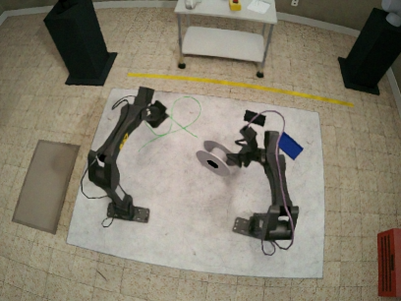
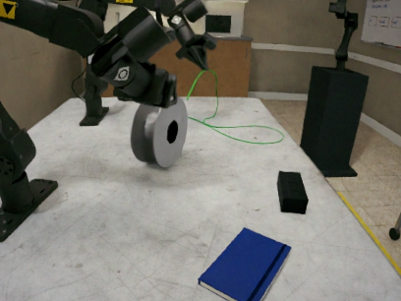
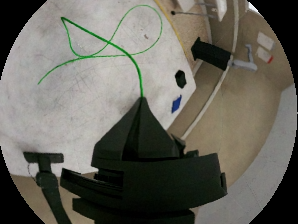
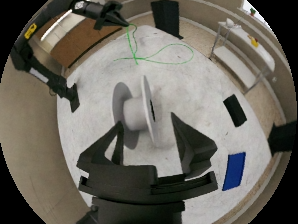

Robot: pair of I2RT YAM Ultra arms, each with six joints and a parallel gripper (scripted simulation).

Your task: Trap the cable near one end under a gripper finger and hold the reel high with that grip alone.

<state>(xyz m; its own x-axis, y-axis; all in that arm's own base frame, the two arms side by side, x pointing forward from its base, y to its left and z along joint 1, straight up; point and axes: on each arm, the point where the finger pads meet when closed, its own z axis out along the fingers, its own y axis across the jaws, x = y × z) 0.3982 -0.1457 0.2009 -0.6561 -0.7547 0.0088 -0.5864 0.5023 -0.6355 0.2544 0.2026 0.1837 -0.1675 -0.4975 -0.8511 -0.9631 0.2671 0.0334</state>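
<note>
Now: left hand 120 mm past the grey reel, 230 mm to the left of it and 110 mm above it. Also, from my left hand: black block: 160 mm ahead, 400 mm to the right, 180 mm below; blue notebook: 30 mm ahead, 590 mm to the right, 190 mm below.
Right now the grey reel is 6 cm to the left of my right hand and 10 cm below it. The rest, counted from my right hand: black block 28 cm ahead, 11 cm to the right, 17 cm below; blue notebook 15 cm ahead, 30 cm to the right, 18 cm below.
</note>
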